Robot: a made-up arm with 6 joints. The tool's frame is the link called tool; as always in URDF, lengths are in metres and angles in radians. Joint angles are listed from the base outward. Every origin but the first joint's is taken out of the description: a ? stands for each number. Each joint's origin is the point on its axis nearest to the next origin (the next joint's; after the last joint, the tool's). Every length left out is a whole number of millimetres.
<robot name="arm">
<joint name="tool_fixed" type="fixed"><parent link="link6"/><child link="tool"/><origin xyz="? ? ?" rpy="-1.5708 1.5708 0"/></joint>
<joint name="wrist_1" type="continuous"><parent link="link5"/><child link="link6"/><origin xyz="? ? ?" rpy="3.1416 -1.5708 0"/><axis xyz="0 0 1"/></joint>
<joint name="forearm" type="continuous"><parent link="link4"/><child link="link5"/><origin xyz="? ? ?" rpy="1.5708 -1.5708 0"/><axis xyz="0 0 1"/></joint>
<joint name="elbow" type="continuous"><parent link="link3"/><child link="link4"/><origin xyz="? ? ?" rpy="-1.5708 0 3.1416"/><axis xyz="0 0 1"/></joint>
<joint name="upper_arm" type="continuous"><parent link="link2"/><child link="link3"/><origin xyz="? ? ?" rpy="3.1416 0 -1.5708"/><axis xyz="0 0 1"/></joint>
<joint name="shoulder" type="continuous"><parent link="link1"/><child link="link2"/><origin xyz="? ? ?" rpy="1.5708 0 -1.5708"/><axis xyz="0 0 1"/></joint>
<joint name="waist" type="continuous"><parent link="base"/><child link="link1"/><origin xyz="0.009 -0.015 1.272" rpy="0 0 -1.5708"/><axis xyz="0 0 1"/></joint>
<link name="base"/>
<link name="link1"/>
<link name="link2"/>
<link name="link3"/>
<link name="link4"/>
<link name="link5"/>
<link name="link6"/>
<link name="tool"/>
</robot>
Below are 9 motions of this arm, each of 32 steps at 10 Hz.
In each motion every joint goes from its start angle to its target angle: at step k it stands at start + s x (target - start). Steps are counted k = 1, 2, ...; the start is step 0. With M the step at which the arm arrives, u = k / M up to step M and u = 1 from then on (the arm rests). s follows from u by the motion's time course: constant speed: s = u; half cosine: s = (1 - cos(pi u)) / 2; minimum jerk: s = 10 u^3 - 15 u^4 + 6 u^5.
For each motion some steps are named. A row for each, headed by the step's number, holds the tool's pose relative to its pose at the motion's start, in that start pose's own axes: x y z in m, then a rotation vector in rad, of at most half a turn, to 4 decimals.
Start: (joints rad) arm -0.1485 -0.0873 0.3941 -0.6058 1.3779 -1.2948
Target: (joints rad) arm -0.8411 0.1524 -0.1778 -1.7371 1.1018 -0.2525
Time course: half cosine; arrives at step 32
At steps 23, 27, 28, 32:
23: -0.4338 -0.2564 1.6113 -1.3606 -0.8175 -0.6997
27: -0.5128 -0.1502 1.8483 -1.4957 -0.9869 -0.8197
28: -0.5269 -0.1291 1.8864 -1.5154 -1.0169 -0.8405
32: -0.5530 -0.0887 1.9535 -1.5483 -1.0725 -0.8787

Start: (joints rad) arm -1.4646 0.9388 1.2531 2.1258 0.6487 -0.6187
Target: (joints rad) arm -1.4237 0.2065 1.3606 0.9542 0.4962 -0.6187
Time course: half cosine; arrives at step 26
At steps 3, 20, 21, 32:
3: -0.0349 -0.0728 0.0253 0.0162 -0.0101 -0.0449
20: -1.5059 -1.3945 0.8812 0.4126 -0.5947 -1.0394
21: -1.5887 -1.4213 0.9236 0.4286 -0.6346 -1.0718
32: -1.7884 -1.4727 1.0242 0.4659 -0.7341 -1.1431

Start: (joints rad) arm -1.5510 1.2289 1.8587 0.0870 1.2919 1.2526
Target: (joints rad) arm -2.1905 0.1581 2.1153 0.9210 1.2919 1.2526
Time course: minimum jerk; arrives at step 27
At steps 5, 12, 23, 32:
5: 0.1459 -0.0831 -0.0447 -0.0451 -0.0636 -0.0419
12: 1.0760 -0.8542 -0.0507 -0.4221 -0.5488 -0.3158
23: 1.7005 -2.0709 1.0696 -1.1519 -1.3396 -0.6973
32: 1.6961 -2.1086 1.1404 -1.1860 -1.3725 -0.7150

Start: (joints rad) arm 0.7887 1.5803 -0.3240 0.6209 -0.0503 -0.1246
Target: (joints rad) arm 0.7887 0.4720 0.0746 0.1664 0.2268 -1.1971
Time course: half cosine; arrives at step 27
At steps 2, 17, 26, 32:
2: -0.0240 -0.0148 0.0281 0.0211 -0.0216 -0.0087
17: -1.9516 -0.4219 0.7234 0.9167 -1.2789 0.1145
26: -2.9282 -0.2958 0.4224 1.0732 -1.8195 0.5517
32: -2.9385 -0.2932 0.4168 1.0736 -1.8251 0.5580

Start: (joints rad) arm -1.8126 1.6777 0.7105 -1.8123 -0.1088 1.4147
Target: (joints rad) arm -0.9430 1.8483 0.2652 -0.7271 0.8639 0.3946
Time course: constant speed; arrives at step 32
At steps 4, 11, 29, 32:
4: 0.0520 0.1409 -0.2628 -0.0957 0.0776 -0.0959
11: 0.0744 0.3225 -0.7095 -0.2978 0.1106 -0.2348
29: -0.1372 0.4996 -1.7131 -0.8428 -0.1771 -0.1179
32: -0.2000 0.4935 -1.8615 -0.9128 -0.2267 -0.0145

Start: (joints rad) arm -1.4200 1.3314 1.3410 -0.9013 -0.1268 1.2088
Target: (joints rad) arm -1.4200 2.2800 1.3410 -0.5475 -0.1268 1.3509
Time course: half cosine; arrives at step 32
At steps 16, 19, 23, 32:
16: 0.0151 0.4390 -1.3990 -0.1982 0.4500 0.1927
19: -0.1100 0.5737 -1.7865 -0.2530 0.5717 0.2692
23: -0.3293 0.7311 -2.2168 -0.3146 0.7096 0.3716
32: -0.6401 0.8914 -2.6272 -0.3748 0.8478 0.4941

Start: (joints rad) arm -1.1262 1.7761 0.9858 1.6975 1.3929 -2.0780
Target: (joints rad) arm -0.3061 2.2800 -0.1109 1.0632 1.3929 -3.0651
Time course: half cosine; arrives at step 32
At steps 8, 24, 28, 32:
8: 0.3392 -0.1846 -0.3905 0.3678 0.0867 0.0544
24: 0.3851 -0.3137 -2.5883 2.0211 0.2424 -0.5346
28: 0.1706 -0.2380 -2.8185 2.2064 0.1580 -0.7390
32: 0.0866 -0.2063 -2.8857 2.2631 0.1174 -0.8157

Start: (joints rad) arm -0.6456 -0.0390 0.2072 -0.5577 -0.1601 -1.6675
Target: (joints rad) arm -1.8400 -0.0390 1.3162 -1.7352 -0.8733 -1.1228
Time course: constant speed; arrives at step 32
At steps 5, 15, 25, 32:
5: -0.1548 0.3875 0.0352 0.0417 -0.0019 0.1335
15: -0.6571 0.9452 -0.0935 -0.0281 0.1077 0.3767
25: -1.1811 1.0940 -0.4845 -0.3335 0.2826 0.5286
32: -1.4036 0.9385 -0.8327 -0.6652 0.3940 0.5336

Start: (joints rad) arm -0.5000 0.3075 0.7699 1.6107 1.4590 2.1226
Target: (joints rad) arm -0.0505 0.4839 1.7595 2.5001 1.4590 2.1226
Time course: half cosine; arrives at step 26
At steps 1, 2, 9, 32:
1: 0.0027 0.0011 -0.0037 -0.0033 -0.0011 -0.0023
2: 0.0106 0.0041 -0.0147 -0.0131 -0.0045 -0.0090
9: 0.1658 0.0492 -0.2821 -0.2486 -0.0889 -0.1320
32: 0.2376 -0.0626 -1.0674 -0.8987 -0.3845 -0.1087

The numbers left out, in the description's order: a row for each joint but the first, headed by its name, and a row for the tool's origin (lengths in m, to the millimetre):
tool: -0.018 -0.006 0
wrist_1: -0.292 0.019 0
forearm: 0.006 0 0
elbow: -0.285 1.573 0
upper_arm: 0.007 1.232 0
shoulder: -0.007 0.083 0

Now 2 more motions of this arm.
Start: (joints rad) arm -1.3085 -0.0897 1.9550 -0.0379 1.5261 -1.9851
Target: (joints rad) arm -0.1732 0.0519 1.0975 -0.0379 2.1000 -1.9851
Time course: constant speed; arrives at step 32
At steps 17, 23, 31, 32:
17: -0.9941 0.1431 0.2425 -0.2071 -0.6101 0.0346
23: -1.2729 0.1593 0.0600 -0.2484 -0.8322 0.0552
31: -1.4687 0.1325 -0.3260 -0.2761 -1.1300 0.0937
32: -1.4761 0.1259 -0.3809 -0.2773 -1.1672 0.0996

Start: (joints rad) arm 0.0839 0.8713 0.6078 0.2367 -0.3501 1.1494
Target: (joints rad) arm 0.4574 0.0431 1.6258 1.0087 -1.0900 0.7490
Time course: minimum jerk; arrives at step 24
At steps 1, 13, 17, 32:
1: -0.0017 -0.0020 0.0009 -0.0003 -0.0001 -0.0008
13: -2.1026 -0.9558 0.2815 0.0846 0.0230 -0.7509
17: -3.1626 -0.7771 -0.0652 0.3881 0.0266 -1.0797
32: -3.6406 -0.5092 -0.3902 0.6360 0.0048 -1.2285

